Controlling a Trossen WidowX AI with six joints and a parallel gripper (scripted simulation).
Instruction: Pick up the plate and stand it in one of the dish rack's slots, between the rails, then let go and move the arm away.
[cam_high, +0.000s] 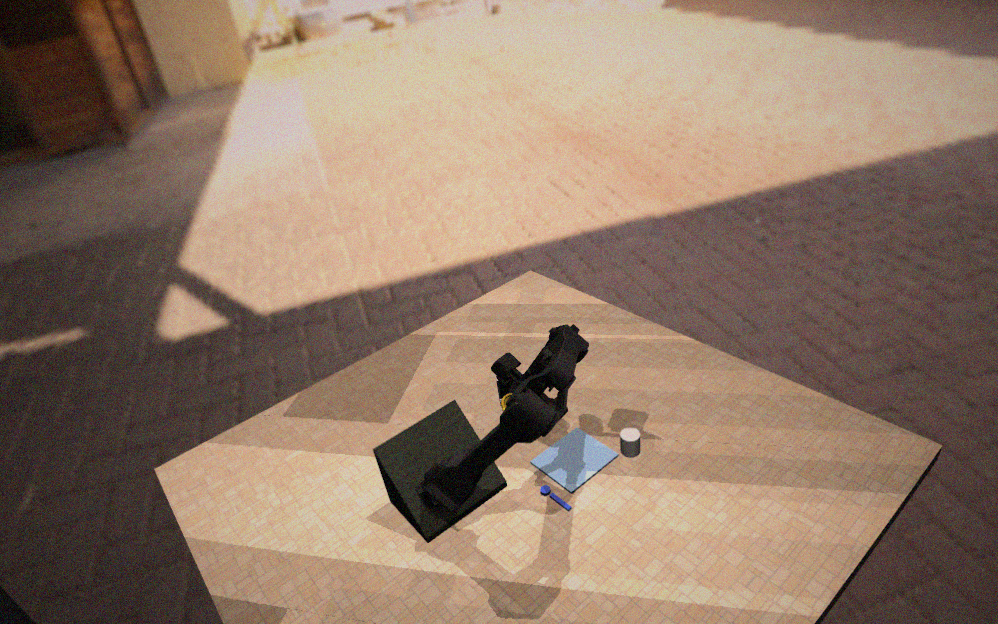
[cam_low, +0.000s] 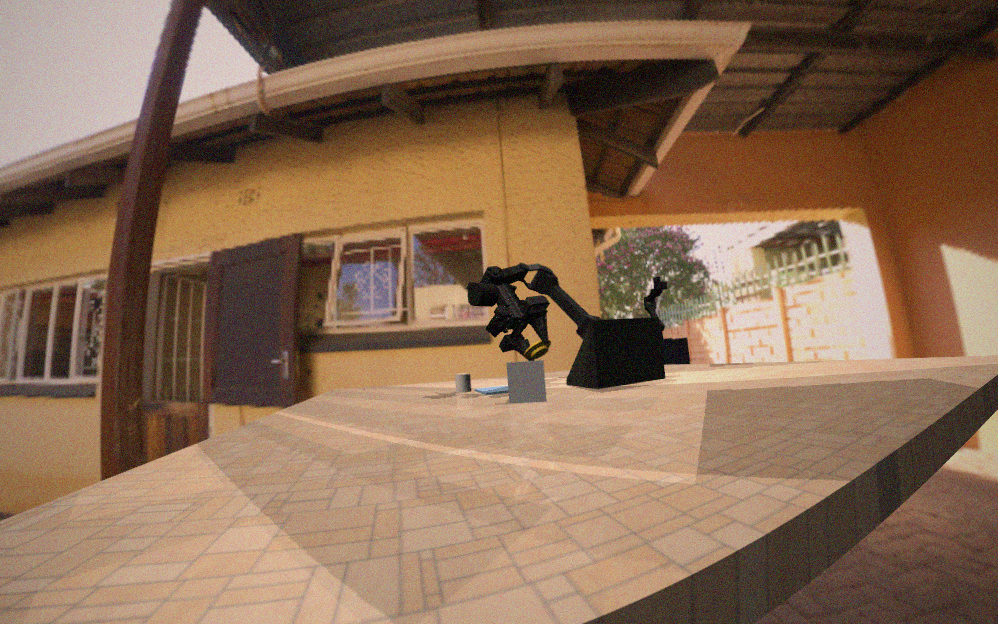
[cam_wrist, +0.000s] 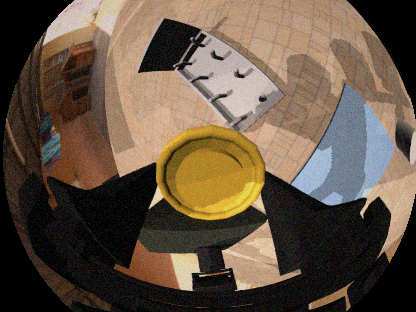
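My gripper tip is now 5 cm short of the dish rack, 6 cm to the right of it and 7 cm above it. Round my gripper tip: light blue mat (5 cm ahead, 14 cm to the right, 9 cm below); blue spoon (6 cm behind, 19 cm to the right, 9 cm below); yellow plate (1 cm above).
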